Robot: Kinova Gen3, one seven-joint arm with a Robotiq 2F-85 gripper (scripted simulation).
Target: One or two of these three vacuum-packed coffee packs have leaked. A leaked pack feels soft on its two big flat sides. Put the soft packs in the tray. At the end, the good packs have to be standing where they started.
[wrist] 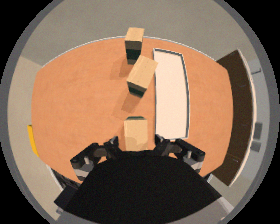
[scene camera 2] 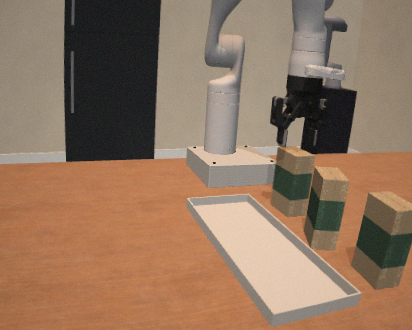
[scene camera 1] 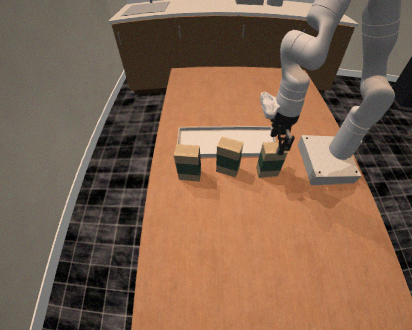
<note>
I see my gripper and a white tray.
My gripper is seen too in the wrist view.
</note>
